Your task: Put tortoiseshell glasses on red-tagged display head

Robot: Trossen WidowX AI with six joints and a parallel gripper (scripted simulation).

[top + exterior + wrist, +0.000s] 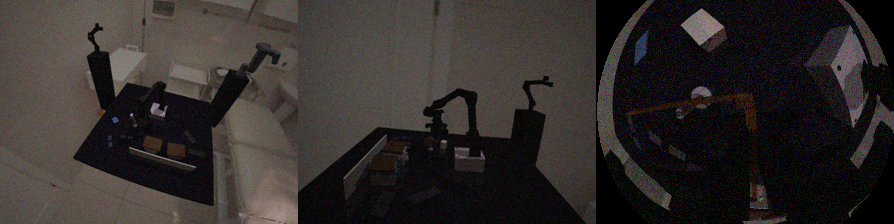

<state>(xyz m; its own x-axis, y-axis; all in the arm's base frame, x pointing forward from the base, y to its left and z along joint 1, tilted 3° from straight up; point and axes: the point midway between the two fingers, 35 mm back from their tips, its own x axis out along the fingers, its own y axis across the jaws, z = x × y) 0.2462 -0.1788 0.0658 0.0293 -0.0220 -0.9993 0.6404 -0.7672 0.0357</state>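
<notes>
Right now my gripper tip is 70 mm past the small white object, 120 mm to the left of it and 80 mm above it. Also, from my gripper tip: white board (370 mm ahead, 270 mm to the left, 50 mm below); then blue block (20 mm ahead, 310 mm to the right, 100 mm below).
</notes>
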